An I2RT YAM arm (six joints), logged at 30 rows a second.
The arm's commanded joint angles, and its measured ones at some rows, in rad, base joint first. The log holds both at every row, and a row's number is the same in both.
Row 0, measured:
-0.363, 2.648, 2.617, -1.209, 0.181, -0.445
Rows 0 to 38, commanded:
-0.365, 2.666, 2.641, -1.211, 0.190, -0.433
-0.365, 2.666, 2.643, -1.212, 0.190, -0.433
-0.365, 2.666, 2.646, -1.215, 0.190, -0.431
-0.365, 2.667, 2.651, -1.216, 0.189, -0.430
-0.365, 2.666, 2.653, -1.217, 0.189, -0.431
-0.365, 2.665, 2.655, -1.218, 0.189, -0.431
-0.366, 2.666, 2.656, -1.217, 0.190, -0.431
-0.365, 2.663, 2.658, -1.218, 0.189, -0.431
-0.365, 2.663, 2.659, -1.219, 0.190, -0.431
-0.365, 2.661, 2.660, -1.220, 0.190, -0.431
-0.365, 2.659, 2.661, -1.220, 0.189, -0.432
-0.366, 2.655, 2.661, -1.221, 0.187, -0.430
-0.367, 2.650, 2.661, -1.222, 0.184, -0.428
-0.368, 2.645, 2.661, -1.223, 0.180, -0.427
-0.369, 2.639, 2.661, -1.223, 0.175, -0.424
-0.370, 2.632, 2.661, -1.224, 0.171, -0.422
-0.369, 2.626, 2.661, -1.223, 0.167, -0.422
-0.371, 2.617, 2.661, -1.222, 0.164, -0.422
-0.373, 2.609, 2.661, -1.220, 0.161, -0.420
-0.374, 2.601, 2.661, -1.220, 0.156, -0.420
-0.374, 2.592, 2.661, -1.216, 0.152, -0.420
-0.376, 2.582, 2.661, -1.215, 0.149, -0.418
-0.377, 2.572, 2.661, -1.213, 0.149, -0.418
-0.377, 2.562, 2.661, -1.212, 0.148, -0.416
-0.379, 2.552, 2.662, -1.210, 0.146, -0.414
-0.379, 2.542, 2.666, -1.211, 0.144, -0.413
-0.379, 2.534, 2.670, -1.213, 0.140, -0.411
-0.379, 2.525, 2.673, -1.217, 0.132, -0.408
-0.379, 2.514, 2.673, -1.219, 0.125, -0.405
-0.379, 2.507, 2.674, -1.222, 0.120, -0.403
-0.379, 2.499, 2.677, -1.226, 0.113, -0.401
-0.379, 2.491, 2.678, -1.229, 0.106, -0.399
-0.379, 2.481, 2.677, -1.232, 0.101, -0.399
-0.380, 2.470, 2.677, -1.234, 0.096, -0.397
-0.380, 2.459, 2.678, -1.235, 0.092, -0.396
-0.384, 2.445, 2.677, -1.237, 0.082, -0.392
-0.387, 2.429, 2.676, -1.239, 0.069, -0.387
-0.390, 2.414, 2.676, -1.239, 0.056, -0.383
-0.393, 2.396, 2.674, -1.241, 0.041, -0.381
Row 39, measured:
-0.379, 2.477, 2.649, -1.213, 0.094, -0.403
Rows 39 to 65, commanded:
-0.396, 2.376, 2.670, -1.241, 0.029, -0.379
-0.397, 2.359, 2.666, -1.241, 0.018, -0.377
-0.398, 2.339, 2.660, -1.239, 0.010, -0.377
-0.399, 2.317, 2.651, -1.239, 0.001, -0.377
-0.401, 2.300, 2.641, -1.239, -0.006, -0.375
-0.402, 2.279, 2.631, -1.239, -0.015, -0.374
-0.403, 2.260, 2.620, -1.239, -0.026, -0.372
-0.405, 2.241, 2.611, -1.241, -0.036, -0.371
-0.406, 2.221, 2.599, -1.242, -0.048, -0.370
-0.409, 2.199, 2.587, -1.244, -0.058, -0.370
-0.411, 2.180, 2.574, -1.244, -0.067, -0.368
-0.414, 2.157, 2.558, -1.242, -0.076, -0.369
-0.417, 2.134, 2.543, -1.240, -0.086, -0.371
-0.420, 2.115, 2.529, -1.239, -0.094, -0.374
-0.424, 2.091, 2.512, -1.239, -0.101, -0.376
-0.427, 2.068, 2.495, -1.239, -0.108, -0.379
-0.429, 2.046, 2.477, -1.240, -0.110, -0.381
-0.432, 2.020, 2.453, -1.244, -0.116, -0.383
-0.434, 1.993, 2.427, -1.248, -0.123, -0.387
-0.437, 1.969, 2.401, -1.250, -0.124, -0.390
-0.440, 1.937, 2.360, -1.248, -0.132, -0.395
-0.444, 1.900, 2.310, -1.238, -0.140, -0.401
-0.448, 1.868, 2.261, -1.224, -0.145, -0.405
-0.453, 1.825, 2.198, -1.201, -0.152, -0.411
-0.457, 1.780, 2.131, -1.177, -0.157, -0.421
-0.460, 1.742, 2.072, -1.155, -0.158, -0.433
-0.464, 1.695, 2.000, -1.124, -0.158, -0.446
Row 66, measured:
-0.453, 1.785, 2.098, -1.179, -0.126, -0.413
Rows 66 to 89, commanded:
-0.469, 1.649, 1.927, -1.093, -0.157, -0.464
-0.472, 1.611, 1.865, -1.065, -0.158, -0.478
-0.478, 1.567, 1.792, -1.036, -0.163, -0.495
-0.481, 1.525, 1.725, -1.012, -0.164, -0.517
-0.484, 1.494, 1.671, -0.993, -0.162, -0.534
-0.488, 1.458, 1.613, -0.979, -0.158, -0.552
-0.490, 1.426, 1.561, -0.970, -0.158, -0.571
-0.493, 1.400, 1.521, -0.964, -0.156, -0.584
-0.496, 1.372, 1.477, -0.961, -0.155, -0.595
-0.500, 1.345, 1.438, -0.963, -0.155, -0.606
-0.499, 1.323, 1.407, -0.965, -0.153, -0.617
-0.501, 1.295, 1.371, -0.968, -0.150, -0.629
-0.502, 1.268, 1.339, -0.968, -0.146, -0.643
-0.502, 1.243, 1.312, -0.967, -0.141, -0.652
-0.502, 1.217, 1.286, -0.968, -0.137, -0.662
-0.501, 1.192, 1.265, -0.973, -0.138, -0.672
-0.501, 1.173, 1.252, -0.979, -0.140, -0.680
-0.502, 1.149, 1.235, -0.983, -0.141, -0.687
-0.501, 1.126, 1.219, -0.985, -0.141, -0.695
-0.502, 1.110, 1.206, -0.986, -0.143, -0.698
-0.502, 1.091, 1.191, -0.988, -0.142, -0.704
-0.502, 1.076, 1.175, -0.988, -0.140, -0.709
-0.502, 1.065, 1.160, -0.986, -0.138, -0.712
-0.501, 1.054, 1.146, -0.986, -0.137, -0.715
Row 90, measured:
-0.498, 1.078, 1.182, -0.985, -0.133, -0.686
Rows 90 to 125, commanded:
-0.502, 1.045, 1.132, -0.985, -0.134, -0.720
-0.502, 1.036, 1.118, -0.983, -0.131, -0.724
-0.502, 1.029, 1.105, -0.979, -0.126, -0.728
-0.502, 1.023, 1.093, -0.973, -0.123, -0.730
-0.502, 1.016, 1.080, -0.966, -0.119, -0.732
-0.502, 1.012, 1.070, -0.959, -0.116, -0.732
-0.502, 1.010, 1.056, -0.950, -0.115, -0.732
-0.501, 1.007, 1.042, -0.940, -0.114, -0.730
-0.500, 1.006, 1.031, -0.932, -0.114, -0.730
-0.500, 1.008, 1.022, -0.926, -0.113, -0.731
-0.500, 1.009, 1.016, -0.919, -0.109, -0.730
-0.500, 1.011, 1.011, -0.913, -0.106, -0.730
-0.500, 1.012, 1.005, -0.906, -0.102, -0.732
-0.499, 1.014, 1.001, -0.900, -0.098, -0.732
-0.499, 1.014, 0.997, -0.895, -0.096, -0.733
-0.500, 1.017, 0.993, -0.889, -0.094, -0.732
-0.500, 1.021, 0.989, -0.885, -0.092, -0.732
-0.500, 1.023, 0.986, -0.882, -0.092, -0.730
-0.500, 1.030, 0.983, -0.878, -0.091, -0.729
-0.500, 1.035, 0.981, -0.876, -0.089, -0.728
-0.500, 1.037, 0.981, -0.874, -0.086, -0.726
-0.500, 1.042, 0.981, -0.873, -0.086, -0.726
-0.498, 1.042, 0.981, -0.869, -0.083, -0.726
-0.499, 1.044, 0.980, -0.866, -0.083, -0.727
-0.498, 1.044, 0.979, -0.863, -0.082, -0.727
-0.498, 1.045, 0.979, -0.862, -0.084, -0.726
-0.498, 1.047, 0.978, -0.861, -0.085, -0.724
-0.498, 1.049, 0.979, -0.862, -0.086, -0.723
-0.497, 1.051, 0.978, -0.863, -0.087, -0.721
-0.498, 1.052, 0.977, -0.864, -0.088, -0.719
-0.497, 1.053, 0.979, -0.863, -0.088, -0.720
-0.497, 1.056, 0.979, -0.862, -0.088, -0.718
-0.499, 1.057, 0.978, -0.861, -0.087, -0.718
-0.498, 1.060, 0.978, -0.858, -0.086, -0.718
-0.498, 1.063, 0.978, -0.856, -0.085, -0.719
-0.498, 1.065, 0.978, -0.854, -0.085, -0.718
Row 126, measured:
-0.497, 1.056, 0.992, -0.865, -0.083, -0.725
